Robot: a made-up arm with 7 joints.
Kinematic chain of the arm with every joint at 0, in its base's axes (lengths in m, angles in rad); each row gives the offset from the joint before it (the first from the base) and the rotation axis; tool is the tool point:
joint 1: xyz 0 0 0.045 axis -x
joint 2: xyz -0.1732 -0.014 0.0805 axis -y
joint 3: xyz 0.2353 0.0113 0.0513 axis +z
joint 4: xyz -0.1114 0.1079 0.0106 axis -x
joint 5: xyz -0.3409 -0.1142 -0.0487 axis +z
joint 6: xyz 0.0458 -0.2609 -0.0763 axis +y
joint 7: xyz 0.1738 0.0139 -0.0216 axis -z
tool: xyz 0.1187 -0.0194 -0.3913
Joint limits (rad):
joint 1: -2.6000..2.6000
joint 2: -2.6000..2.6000
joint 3: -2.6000..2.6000
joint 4: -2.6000..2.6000
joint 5: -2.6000..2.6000
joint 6: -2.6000..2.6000
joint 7: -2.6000..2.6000
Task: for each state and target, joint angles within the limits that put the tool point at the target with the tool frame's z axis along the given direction. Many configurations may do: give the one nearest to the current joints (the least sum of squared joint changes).
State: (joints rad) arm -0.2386 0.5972 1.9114 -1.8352 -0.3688 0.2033 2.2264
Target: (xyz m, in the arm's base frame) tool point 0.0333 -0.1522 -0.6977 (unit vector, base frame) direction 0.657 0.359 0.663
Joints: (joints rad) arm -0.7657 0.0334 2.5153 -1.3847 -0.1998 -0.1199 2.0391
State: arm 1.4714 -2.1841 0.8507 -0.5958 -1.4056 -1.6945 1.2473
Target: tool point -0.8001 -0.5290 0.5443 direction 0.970 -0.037 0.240
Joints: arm 0.9270 -2.2350 1.4963 -0.9345 -1.3006 -1.6984 1.2041
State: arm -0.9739 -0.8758 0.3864 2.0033 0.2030 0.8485 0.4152
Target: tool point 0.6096 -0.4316 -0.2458 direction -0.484 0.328 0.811
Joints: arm -0.8761 -1.2522 1.1075 2.1335 -0.1306 0.6053 0.5685
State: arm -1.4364 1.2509 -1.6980 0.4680 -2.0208 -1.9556 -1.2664
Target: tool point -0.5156 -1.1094 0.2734 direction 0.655 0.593 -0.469
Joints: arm -1.7844 1.5226 -2.3681 0.9396 -2.4455 -1.8912 -1.1249
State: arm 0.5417 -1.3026 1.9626 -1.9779 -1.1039 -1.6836 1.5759
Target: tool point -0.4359 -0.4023 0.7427 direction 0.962 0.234 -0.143
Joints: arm 0.5583 -1.8008 0.9740 -1.9896 -1.7121 -2.3308 1.6212
